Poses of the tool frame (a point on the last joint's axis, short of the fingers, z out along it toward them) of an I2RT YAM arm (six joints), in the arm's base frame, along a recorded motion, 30 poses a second.
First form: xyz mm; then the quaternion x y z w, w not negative.
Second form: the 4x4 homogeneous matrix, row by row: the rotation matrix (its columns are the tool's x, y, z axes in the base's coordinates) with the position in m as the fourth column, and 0 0 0 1 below. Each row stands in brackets. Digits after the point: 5 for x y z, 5 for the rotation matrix.
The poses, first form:
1: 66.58, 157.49, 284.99, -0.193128, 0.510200, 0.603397, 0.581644
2: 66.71, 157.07, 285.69, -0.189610, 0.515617, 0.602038, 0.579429
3: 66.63, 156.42, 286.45, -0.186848, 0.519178, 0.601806, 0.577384
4: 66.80, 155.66, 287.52, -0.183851, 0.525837, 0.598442, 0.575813
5: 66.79, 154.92, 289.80, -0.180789, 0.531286, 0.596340, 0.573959
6: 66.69, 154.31, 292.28, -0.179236, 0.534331, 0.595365, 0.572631
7: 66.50, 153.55, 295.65, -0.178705, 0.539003, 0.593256, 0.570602
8: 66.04, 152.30, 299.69, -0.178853, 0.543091, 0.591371, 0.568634
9: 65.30, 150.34, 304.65, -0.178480, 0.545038, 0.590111, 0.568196
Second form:
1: [[-0.24878, -0.89899, 0.36044, 0.06658], [0.50486, 0.19723, 0.84037, 0.15749], [-0.82658, 0.39104, 0.40480, 0.28499], [0, 0, 0, 1]]
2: [[-0.25662, -0.89321, 0.36922, 0.06671], [0.50214, 0.20320, 0.84057, 0.15707], [-0.82583, 0.40111, 0.39637, 0.28569], [0, 0, 0, 1]]
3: [[-0.26343, -0.88896, 0.37464, 0.06663], [0.50093, 0.20584, 0.84065, 0.15642], [-0.82442, 0.40912, 0.39108, 0.28645], [0, 0, 0, 1]]
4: [[-0.26928, -0.88253, 0.38552, 0.06680], [0.49583, 0.21613, 0.84109, 0.15566], [-0.82562, 0.41764, 0.37939, 0.28752], [0, 0, 0, 1]]
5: [[-0.27577, -0.87665, 0.39425, 0.06679], [0.49245, 0.22339, 0.84119, 0.15492], [-0.82550, 0.42612, 0.37010, 0.28980], [0, 0, 0, 1]]
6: [[-0.27994, -0.87339, 0.39853, 0.06669], [0.49031, 0.22683, 0.84152, 0.15431], [-0.82537, 0.43097, 0.36473, 0.29228], [0, 0, 0, 1]]
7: [[-0.28496, -0.86967, 0.40308, 0.06650], [0.48438, 0.23222, 0.84347, 0.15355], [-0.82715, 0.43560, 0.35508, 0.29565], [0, 0, 0, 1]]
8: [[-0.28933, -0.86681, 0.40610, 0.06604], [0.47828, 0.23658, 0.84574, 0.15230], [-0.82918, 0.43893, 0.34613, 0.29969], [0, 0, 0, 1]]
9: [[-0.29060, -0.86515, 0.40873, 0.06530], [0.47604, 0.23983, 0.84609, 0.15034], [-0.83002, 0.44044, 0.34216, 0.30465], [0, 0, 0, 1]]
